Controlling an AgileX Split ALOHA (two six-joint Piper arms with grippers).
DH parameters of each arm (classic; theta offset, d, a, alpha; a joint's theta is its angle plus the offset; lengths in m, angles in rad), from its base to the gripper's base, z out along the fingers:
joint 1: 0 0.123 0 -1.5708
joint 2: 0.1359 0 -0.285 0
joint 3: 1.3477 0 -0.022 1.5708
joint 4: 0 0.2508 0 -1.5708
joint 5: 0 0 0.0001 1.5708
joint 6: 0 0.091 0 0
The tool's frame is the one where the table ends.
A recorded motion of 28 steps. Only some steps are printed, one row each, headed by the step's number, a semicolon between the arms.
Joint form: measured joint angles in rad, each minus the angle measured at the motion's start. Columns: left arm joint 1, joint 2, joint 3, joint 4, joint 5, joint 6; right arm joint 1, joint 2, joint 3, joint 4, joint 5, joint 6.
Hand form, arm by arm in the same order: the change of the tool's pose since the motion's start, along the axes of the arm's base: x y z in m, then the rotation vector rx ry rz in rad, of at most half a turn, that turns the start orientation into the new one. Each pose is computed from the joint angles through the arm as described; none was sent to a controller.
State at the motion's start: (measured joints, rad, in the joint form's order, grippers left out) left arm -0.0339 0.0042 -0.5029 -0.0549 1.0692 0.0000; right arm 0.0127 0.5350 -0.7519 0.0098 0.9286 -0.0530
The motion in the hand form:
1: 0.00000 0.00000 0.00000 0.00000 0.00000 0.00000; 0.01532 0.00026 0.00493 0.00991 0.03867 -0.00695
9: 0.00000 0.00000 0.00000 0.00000 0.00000 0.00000; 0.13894 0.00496 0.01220 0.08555 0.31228 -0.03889
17: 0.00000 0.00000 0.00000 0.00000 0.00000 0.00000; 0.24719 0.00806 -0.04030 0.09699 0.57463 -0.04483
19: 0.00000 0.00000 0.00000 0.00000 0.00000 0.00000; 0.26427 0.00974 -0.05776 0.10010 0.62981 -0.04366
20: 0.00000 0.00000 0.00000 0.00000 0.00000 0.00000; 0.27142 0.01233 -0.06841 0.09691 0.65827 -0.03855
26: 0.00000 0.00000 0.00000 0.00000 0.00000 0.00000; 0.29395 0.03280 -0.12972 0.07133 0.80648 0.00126
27: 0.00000 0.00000 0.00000 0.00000 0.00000 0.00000; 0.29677 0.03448 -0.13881 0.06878 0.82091 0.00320
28: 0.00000 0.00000 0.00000 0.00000 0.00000 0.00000; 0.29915 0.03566 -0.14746 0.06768 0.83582 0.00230
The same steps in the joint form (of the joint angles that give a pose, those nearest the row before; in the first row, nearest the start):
1: 0.0000 0.0000 0.0000 0.0000 0.0000 0.0000; 0.0001 0.0757 -0.0388 0.0007 0.0015 0.0121
9: 0.0000 0.0000 0.0000 0.0000 0.0000 0.0000; 0.0000 0.6100 -0.3467 0.0421 0.0464 0.0674
17: 0.0000 0.0000 0.0000 0.0000 0.0000 0.0000; 0.0000 1.0623 -0.6030 0.0620 0.1123 0.0676
19: 0.0000 0.0000 0.0000 0.0000 0.0000 0.0000; 0.0028 1.1440 -0.6405 0.0677 0.1230 0.0676
20: 0.0000 0.0000 0.0000 0.0000 0.0000 0.0000; 0.0098 1.1825 -0.6507 0.0677 0.1230 0.0676
26: 0.0000 0.0000 0.0000 0.0000 0.0000 0.0000; 0.0625 1.3558 -0.6584 0.0687 0.1037 0.0676
27: 0.0000 0.0000 0.0000 0.0000 0.0000 0.0000; 0.0664 1.3800 -0.6584 0.0687 0.0939 0.0676
28: 0.0000 0.0000 0.0000 0.0000 0.0000 0.0000; 0.0691 1.4028 -0.6584 0.0687 0.0859 0.0696

